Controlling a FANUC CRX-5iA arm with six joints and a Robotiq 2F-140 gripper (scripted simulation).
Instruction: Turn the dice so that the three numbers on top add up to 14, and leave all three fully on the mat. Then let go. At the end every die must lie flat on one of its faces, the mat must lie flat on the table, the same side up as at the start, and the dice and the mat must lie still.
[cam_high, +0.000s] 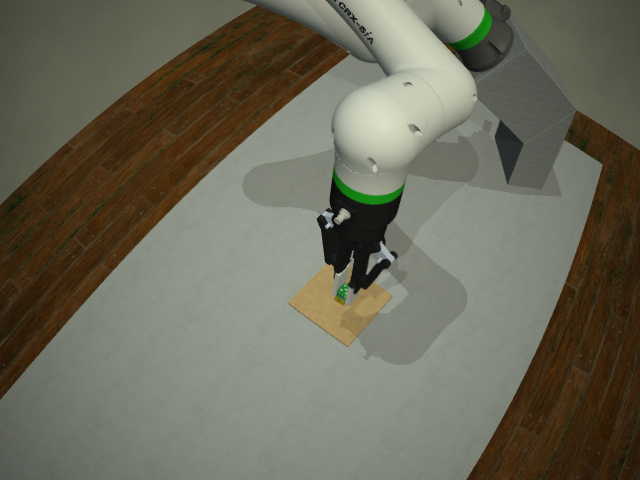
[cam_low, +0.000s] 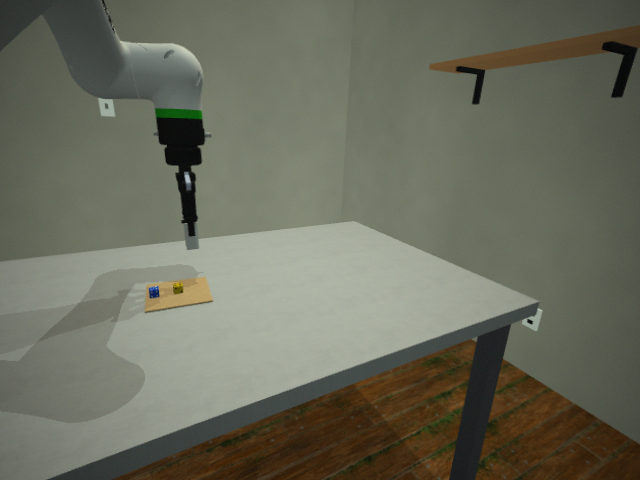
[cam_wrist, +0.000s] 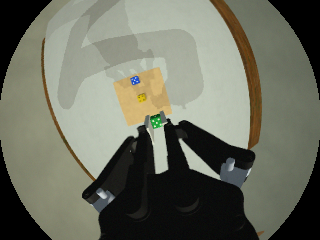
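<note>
Now: hand 50 mm past the yellow die, 10 mm to the left of it and 120 mm above it. From my hand the other things lie so: green die: 20 mm below; tan mat: 50 mm behind, 10 mm to the right, 140 mm below; blue die: 100 mm behind, 120 mm below.
</note>
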